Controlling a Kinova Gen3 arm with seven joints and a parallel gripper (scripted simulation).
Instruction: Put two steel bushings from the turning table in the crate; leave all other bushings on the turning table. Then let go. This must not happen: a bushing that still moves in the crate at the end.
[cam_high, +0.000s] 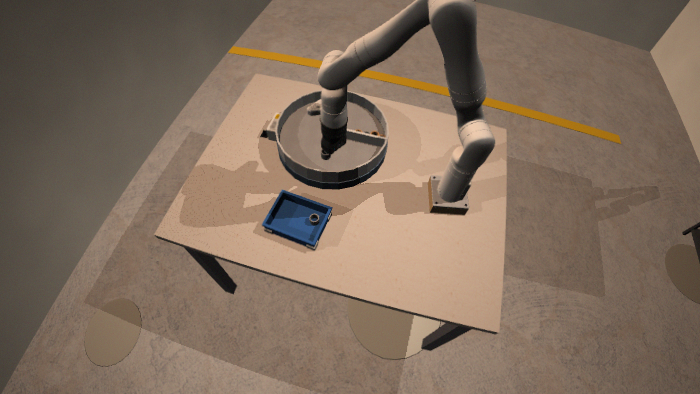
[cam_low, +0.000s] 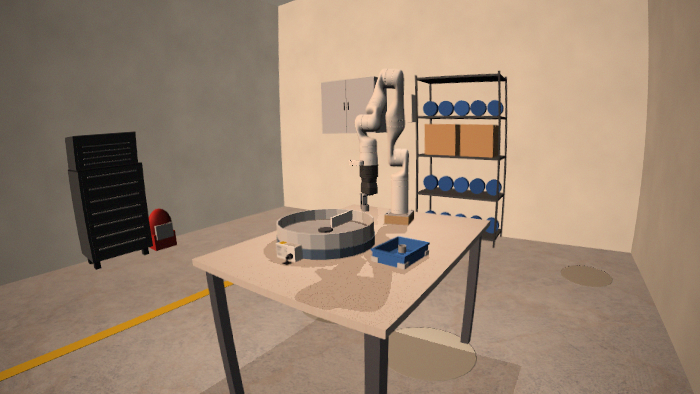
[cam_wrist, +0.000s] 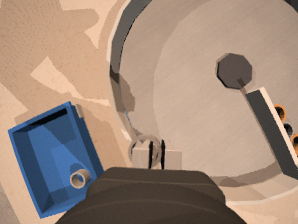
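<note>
The blue crate is 190 mm to the left of my hand, 150 mm below it and 70 mm ahead of it.
</note>
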